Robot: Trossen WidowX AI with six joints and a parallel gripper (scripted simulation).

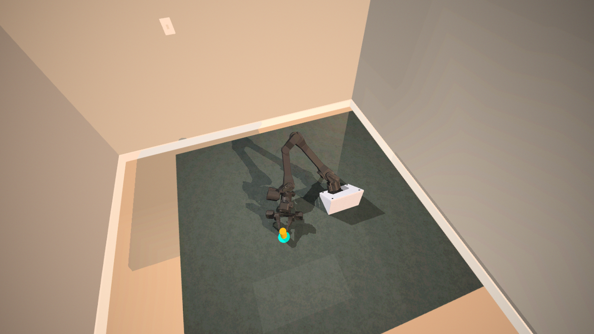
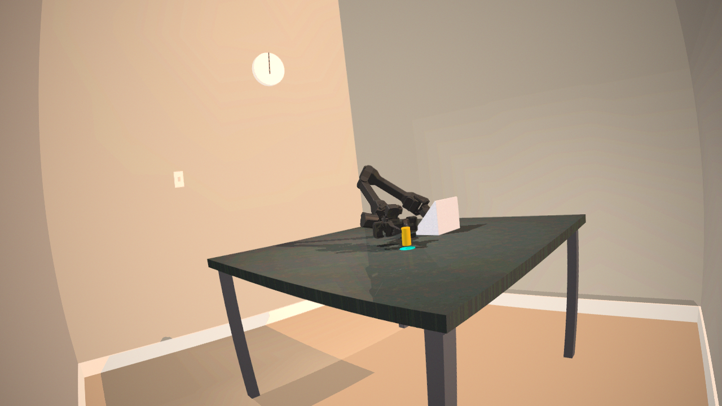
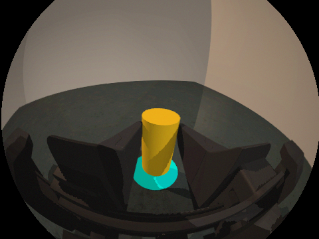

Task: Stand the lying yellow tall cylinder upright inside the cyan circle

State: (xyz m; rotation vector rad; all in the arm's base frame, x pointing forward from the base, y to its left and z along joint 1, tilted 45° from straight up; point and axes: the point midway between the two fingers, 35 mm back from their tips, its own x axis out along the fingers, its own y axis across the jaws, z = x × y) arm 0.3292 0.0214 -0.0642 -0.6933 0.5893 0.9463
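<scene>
My gripper tip is now 2 cm above the yellow tall cylinder. Round my gripper tip: cyan circle: 7 cm below.
</scene>
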